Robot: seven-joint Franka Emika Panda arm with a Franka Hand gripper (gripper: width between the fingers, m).
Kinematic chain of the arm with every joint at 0, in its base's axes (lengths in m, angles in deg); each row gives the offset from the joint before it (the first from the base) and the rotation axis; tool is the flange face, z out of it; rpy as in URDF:
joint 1: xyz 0 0 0.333 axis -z
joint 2: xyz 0 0 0 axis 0.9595 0.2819 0
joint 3: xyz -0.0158 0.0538 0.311 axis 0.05 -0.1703 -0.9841
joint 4: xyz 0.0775 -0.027 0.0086 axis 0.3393 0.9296 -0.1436
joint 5: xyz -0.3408 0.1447 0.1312 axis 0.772 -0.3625 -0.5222
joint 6: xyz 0 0 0 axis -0.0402 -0.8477 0.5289
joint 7: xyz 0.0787 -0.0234 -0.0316 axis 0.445 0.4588 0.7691
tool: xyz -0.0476 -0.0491 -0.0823 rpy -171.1 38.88 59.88
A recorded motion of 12 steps. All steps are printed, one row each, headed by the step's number.
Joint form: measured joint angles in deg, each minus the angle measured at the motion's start. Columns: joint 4, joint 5, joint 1, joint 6, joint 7, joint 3, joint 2.
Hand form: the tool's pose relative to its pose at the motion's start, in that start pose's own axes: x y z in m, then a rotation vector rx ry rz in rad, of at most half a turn. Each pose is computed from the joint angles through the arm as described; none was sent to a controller.
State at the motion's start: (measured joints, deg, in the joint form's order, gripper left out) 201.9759 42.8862 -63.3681 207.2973 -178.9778 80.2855 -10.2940
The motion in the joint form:
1: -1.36 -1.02 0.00 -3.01 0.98 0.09 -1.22
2: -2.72 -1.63 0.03 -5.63 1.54 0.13 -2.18
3: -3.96 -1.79 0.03 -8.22 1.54 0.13 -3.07
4: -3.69 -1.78 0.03 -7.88 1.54 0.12 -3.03
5: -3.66 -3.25 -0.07 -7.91 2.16 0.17 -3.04
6: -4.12 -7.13 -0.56 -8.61 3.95 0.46 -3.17
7: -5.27 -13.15 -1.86 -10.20 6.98 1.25 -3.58
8: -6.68 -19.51 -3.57 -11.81 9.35 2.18 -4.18
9: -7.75 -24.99 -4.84 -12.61 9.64 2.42 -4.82
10: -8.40 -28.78 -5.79 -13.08 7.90 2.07 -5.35
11: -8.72 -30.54 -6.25 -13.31 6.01 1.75 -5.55
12: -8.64 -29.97 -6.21 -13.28 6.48 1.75 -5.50
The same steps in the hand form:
1: 0.0032 -0.0014 -0.0131 -0.0148 -0.0122 0.0003
2: 0.0062 -0.0030 -0.0255 -0.0248 -0.0197 0.0023
3: 0.0091 -0.0037 -0.0367 -0.0350 -0.0204 0.0076
4: 0.0087 -0.0030 -0.0349 -0.0344 -0.0208 0.0065
5: 0.0073 -0.0024 -0.0346 -0.0430 -0.0412 0.0086
6: 0.0037 -0.0020 -0.0379 -0.0652 -0.0962 0.0110
7: -0.0032 -0.0021 -0.0468 -0.0966 -0.1881 0.0038
8: -0.0124 -0.0024 -0.0596 -0.1228 -0.2920 0.0018
9: -0.0228 -0.0021 -0.0726 -0.1388 -0.3818 0.0224
10: -0.0339 0.0000 -0.0828 -0.1564 -0.4396 0.0586
11: -0.0403 0.0015 -0.0877 -0.1703 -0.4634 0.0905
12: -0.0397 0.0015 -0.0865 -0.1665 -0.4548 0.0788

